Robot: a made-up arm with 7 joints. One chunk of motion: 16 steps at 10 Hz.
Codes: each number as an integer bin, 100 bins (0 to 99) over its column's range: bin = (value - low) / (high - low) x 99, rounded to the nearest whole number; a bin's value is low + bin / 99 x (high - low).
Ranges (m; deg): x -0.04..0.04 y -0.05..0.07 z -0.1..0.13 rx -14..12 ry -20..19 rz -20..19
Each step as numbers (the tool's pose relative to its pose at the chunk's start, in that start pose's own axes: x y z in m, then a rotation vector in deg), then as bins.
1 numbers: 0.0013 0.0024 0.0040 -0.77 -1.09 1.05
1 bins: 51 43 45 50 48 53
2 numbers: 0.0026 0.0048 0.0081 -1.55 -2.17 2.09
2 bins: 53 45 47 47 45 56
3 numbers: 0.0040 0.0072 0.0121 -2.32 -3.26 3.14
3 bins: 54 47 48 44 42 59
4 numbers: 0.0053 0.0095 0.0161 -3.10 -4.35 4.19
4 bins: 56 49 50 42 40 61
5 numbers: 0.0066 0.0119 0.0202 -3.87 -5.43 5.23
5 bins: 58 51 52 39 37 64
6 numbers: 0.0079 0.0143 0.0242 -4.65 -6.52 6.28
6 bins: 59 53 53 36 34 67
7 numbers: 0.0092 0.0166 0.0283 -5.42 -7.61 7.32
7 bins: 61 55 55 33 31 69
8 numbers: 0.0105 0.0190 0.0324 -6.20 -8.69 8.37
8 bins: 62 57 57 30 29 72
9 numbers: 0.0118 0.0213 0.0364 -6.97 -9.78 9.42
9 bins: 64 59 59 27 26 75
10 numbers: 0.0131 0.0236 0.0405 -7.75 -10.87 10.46
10 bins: 66 61 60 24 23 77
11 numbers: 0.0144 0.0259 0.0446 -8.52 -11.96 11.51
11 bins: 67 63 62 21 20 80
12 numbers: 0.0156 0.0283 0.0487 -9.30 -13.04 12.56
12 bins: 69 65 64 18 18 83
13 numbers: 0.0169 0.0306 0.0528 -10.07 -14.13 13.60
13 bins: 70 66 66 15 15 85
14 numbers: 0.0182 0.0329 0.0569 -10.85 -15.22 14.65
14 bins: 72 68 68 12 12 88
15 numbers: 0.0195 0.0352 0.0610 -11.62 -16.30 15.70
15 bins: 74 70 69 9 9 91
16 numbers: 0.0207 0.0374 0.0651 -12.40 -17.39 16.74
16 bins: 75 72 71 6 7 93
